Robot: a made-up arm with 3 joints. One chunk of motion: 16 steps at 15 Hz.
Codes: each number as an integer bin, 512 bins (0 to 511) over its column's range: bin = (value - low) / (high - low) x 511, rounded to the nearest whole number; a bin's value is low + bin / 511 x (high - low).
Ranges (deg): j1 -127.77..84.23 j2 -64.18..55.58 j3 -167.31..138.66
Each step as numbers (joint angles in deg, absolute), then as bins.
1 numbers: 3.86 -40.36 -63.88
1 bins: 317 102 173
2 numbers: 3.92 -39.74 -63.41
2 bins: 317 104 174
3 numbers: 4.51 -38.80 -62.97
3 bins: 319 108 174
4 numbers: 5.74 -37.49 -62.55
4 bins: 322 114 175
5 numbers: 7.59 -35.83 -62.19
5 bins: 326 121 176
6 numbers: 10.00 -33.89 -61.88
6 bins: 332 129 176
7 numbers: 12.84 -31.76 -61.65
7 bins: 339 138 176
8 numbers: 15.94 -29.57 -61.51
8 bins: 346 148 177
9 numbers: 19.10 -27.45 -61.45
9 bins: 354 157 177
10 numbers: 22.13 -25.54 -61.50
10 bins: 361 165 177
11 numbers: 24.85 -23.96 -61.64
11 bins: 368 172 176
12 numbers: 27.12 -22.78 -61.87
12 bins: 373 177 176
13 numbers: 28.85 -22.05 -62.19
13 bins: 378 180 176
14 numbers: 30.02 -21.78 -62.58
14 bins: 380 181 175
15 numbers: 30.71 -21.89 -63.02
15 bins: 382 180 174
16 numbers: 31.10 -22.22 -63.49
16 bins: 383 179 173
